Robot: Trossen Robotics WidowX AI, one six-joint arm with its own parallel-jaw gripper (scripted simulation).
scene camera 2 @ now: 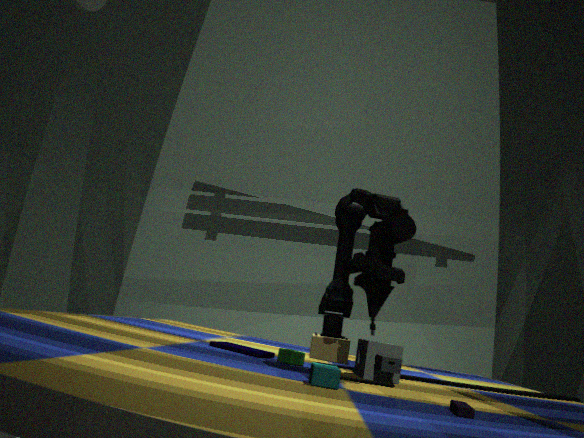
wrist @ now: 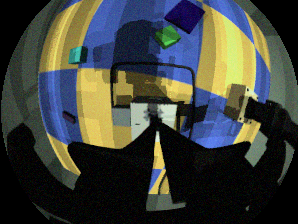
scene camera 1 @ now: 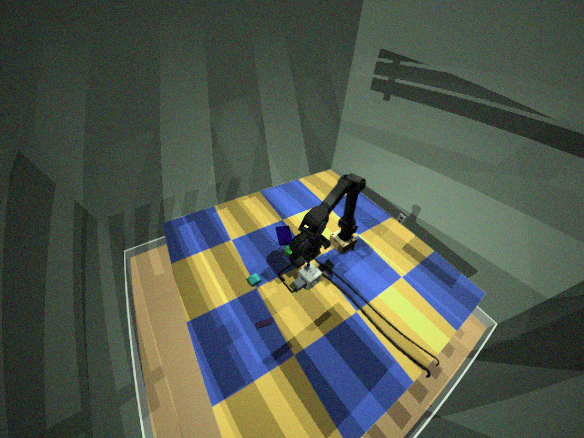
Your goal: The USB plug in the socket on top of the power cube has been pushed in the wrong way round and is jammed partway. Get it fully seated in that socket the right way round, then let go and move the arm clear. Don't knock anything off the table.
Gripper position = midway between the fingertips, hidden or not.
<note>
My gripper (scene camera 2: 372, 317) holds a small dark USB plug. Also in view: a grey power cube (scene camera 2: 364, 367).
My gripper also shows in the wrist view (wrist: 157, 126). The grey power cube also shows in the wrist view (wrist: 139, 104).
</note>
